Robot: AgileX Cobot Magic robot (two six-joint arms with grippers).
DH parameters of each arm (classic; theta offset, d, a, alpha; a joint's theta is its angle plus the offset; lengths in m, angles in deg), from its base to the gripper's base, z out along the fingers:
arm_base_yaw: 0 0.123 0 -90
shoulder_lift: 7.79 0 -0.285 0
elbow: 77.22 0 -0.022 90
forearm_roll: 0 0.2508 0 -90
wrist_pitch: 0 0 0.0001 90
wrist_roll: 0 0.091 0 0
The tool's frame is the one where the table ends.
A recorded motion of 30 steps. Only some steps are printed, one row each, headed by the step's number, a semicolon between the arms.
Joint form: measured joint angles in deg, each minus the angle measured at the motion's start. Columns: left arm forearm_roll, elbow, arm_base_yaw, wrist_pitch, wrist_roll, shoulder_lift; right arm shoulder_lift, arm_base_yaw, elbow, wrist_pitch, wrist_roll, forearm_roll.
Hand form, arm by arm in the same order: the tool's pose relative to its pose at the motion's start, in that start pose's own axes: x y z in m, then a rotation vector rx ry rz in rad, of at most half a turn. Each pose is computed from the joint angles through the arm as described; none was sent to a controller.
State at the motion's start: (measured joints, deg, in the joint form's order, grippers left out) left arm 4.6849 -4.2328 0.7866 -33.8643 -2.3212 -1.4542; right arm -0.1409 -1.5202 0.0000 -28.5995 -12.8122 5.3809
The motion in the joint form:
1: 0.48 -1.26 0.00 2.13 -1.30 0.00; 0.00 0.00 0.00 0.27 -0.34 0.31
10: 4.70 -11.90 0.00 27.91 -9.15 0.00; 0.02 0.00 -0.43 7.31 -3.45 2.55
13: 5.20 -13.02 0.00 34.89 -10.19 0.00; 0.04 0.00 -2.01 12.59 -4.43 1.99
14: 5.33 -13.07 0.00 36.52 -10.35 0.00; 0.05 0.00 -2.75 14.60 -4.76 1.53
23: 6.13 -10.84 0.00 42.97 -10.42 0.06; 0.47 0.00 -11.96 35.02 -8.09 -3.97
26: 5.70 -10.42 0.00 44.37 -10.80 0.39; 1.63 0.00 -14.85 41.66 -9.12 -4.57
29: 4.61 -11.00 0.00 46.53 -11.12 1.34; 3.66 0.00 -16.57 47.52 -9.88 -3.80
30: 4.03 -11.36 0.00 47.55 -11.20 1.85; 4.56 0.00 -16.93 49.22 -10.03 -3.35
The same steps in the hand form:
1: -0.0035 0.0000 0.0026 0.0022 0.0154 -0.0146; 0.0005 -0.0001 0.0000 0.0015 0.0052 -0.0012
10: -0.0229 0.0040 0.0166 -0.0298 0.2791 -0.0730; 0.0093 0.0008 0.0001 -0.0128 0.1211 -0.0194
13: -0.0190 0.0056 0.0150 -0.0515 0.3795 -0.0805; 0.0084 0.0022 0.0019 -0.0388 0.1817 -0.0435
14: -0.0169 0.0060 0.0141 -0.0567 0.4066 -0.0806; 0.0073 0.0026 0.0026 -0.0497 0.2020 -0.0560
23: 0.0047 0.0070 0.0049 -0.0757 0.5574 -0.0661; -0.0141 0.0028 0.0093 -0.1433 0.3864 -0.2050
26: 0.0096 0.0070 0.0033 -0.0830 0.5942 -0.0796; -0.0188 0.0023 0.0112 -0.1707 0.4676 -0.2335
29: 0.0115 0.0073 0.0041 -0.0938 0.6375 -0.1033; -0.0165 0.0032 0.0128 -0.2032 0.5706 -0.2327
30: 0.0121 0.0073 0.0048 -0.0985 0.6576 -0.1145; -0.0145 0.0038 0.0135 -0.2148 0.6081 -0.2270

